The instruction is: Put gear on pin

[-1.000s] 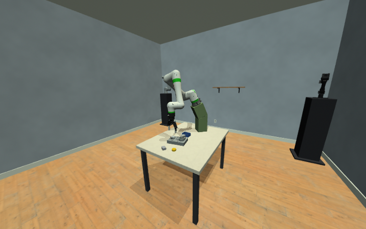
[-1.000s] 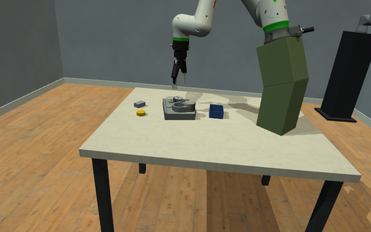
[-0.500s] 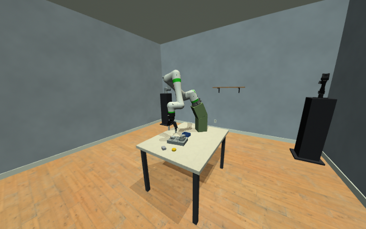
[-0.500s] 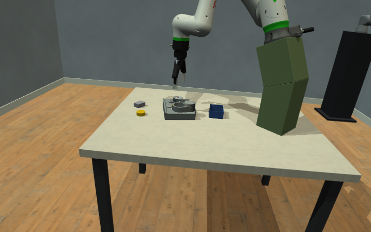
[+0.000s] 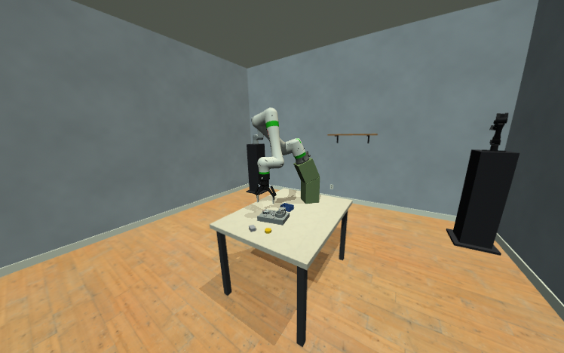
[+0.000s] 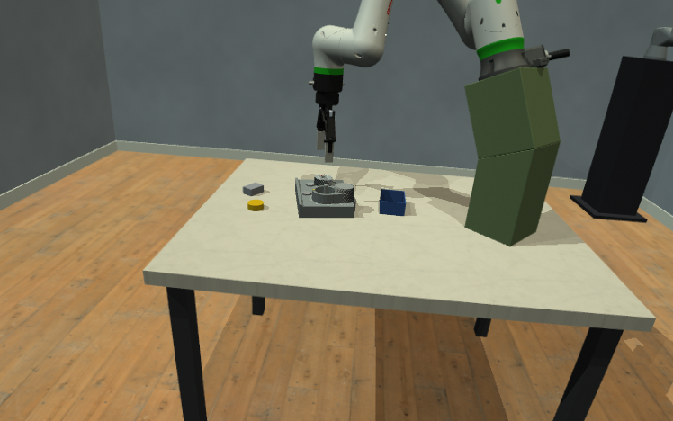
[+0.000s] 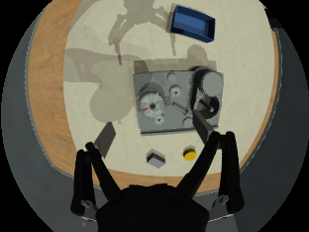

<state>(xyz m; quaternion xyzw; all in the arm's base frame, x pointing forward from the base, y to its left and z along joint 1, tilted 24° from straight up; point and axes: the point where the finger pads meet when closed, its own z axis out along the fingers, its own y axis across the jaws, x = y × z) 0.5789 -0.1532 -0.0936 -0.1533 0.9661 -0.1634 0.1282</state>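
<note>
Now: the grey gear 100 mm below my hand. Also, from my hand: grey block (230 mm ahead, 140 mm below, 40 mm to the left); then blue bin (240 mm behind, 140 mm below, 80 mm to the left); then thin pin (100 mm below, 80 mm to the left, 10 mm ahead).
</note>
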